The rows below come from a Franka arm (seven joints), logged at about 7 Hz.
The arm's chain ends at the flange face. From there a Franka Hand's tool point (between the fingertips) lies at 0.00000 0.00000 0.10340 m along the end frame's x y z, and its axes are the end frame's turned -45 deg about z.
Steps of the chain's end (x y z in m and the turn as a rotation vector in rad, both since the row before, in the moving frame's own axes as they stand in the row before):
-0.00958, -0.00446, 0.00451, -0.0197, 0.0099, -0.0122
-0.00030, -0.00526, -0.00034, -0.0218, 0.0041, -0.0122
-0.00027, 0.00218, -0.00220, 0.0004, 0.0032, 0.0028
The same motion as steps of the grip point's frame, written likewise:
-0.00432, -0.00776, 0.00448, -0.0209, -0.0069, -0.0122
0.00222, -0.00203, -0.00037, -0.0183, -0.0125, -0.0122
-0.00147, 0.00156, -0.00220, -0.0020, 0.0025, 0.0028

